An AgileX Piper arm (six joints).
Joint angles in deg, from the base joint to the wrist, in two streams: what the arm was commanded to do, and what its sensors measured. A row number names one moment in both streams.
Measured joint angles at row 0: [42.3, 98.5, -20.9, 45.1, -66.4, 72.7]
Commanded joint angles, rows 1 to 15: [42.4, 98.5, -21.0, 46.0, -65.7, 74.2]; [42.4, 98.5, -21.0, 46.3, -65.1, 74.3]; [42.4, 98.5, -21.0, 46.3, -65.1, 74.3]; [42.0, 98.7, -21.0, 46.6, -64.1, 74.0]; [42.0, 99.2, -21.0, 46.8, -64.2, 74.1]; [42.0, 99.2, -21.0, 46.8, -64.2, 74.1]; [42.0, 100.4, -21.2, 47.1, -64.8, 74.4]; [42.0, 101.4, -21.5, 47.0, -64.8, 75.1]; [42.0, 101.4, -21.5, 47.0, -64.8, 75.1]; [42.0, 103.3, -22.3, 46.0, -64.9, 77.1]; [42.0, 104.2, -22.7, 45.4, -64.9, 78.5]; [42.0, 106.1, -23.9, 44.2, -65.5, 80.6]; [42.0, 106.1, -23.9, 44.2, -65.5, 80.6]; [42.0, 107.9, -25.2, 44.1, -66.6, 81.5]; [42.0, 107.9, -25.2, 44.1, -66.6, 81.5]
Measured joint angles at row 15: [42.2, 105.9, -23.4, 45.5, -65.1, 79.4]
